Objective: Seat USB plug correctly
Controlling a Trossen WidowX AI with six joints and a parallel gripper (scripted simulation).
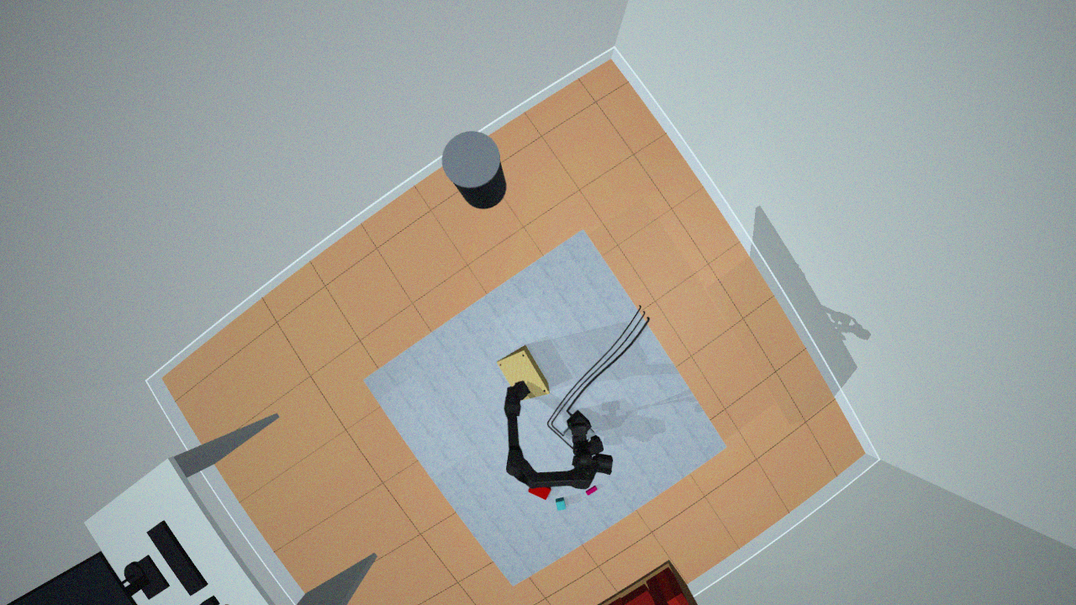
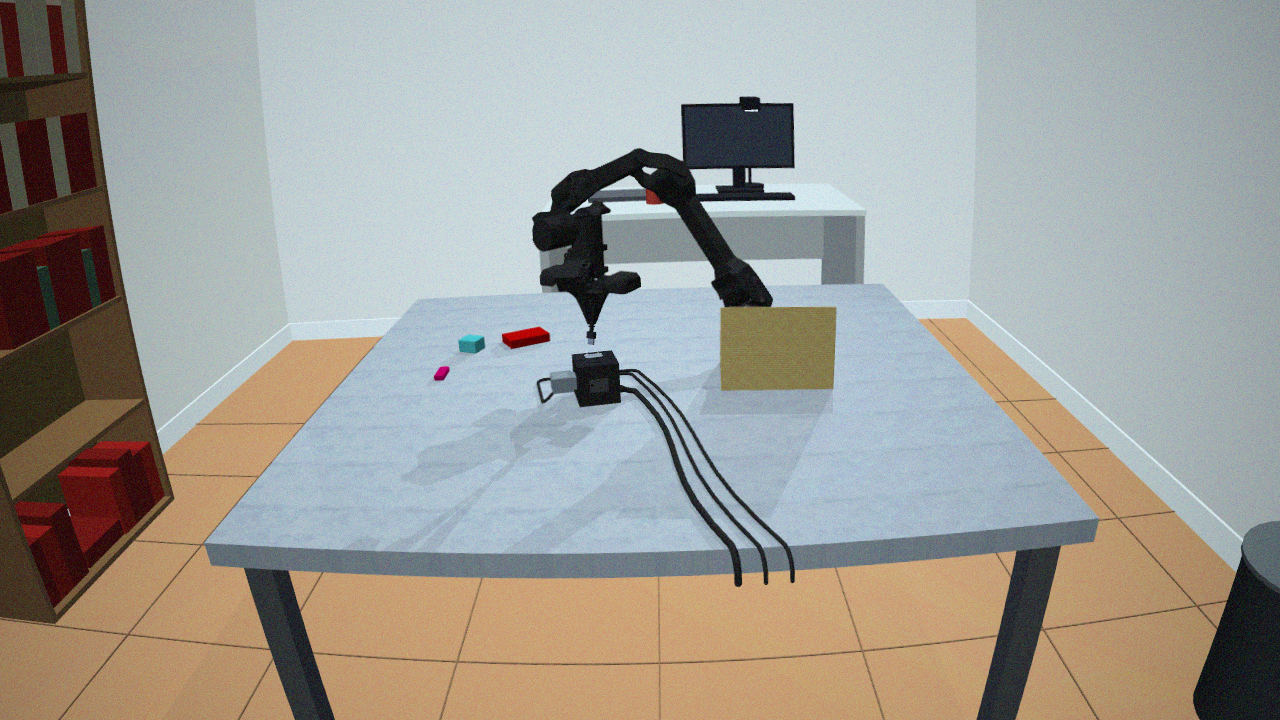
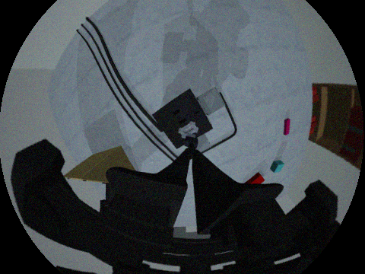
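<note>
Now: gripper tip 20 mm above the USB plug. Round my gripper tip: red block: 310 mm to the right, 200 mm ahead, 120 mm below; magenta piece: 340 mm ahead, 130 mm below, 90 mm to the right; cyan cube: 310 mm ahead, 250 mm to the right, 120 mm below.
</note>
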